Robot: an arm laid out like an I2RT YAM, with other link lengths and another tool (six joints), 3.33 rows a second.
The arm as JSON. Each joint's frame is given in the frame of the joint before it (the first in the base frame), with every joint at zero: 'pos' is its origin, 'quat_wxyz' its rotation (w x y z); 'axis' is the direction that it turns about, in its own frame. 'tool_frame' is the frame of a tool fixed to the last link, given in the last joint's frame.
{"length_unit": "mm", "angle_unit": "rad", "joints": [
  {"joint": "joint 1", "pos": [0.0, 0.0, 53.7], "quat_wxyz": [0.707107, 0.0, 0.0, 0.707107], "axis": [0.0, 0.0, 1.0]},
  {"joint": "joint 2", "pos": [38.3, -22.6, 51.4], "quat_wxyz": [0.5, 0.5, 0.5, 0.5], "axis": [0.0, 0.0, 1.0]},
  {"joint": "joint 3", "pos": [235.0, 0.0, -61.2], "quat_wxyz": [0.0, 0.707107, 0.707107, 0.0], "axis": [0.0, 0.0, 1.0]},
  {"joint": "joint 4", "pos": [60.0, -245.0, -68.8], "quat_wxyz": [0.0, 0.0, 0.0, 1.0], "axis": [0.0, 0.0, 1.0]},
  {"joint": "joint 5", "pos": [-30.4, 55.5, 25.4], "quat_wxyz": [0.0, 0.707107, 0.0, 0.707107], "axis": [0.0, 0.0, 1.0]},
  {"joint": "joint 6", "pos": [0.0, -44.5, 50.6], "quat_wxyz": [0.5, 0.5, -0.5, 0.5], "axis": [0.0, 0.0, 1.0]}
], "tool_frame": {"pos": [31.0, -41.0, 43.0], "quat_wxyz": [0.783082, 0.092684, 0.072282, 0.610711]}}
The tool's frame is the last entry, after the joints.
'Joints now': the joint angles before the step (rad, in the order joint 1, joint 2, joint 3, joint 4, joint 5, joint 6). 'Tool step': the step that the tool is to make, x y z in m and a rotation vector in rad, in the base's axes. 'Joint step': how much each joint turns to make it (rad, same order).
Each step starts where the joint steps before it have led.
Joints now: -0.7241, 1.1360, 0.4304, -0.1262, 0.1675, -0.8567
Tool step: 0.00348, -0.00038, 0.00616, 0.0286, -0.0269, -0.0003
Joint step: 0.0001, -0.0069, 0.0340, -0.0438, -0.0288, 0.0270
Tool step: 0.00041, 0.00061, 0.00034, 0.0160, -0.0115, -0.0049
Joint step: -0.0001, -0.0015, 0.0068, -0.0125, -0.0114, 0.0168
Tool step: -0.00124, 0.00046, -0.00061, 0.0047, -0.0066, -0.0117
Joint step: -0.0012, -0.0032, -0.0028, -0.0002, 0.0012, 0.0132
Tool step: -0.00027, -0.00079, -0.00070, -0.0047, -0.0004, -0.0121
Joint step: 0.0007, 0.0077, -0.0007, 0.0108, 0.0110, 0.0074
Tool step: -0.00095, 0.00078, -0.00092, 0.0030, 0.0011, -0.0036
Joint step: 0.0005, -0.0023, -0.0039, -0.0019, 0.0016, 0.0041
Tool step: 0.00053, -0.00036, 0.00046, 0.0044, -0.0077, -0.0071
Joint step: 0.0002, 0.0030, 0.0051, -0.0009, -0.0014, 0.0112
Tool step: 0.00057, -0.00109, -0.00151, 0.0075, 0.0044, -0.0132
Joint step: 0.0010, 0.0195, 0.0084, 0.0011, 0.0074, 0.0125
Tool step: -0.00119, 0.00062, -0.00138, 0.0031, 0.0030, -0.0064
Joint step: 0.0001, 0.0006, -0.0041, -0.0004, 0.0040, 0.0052
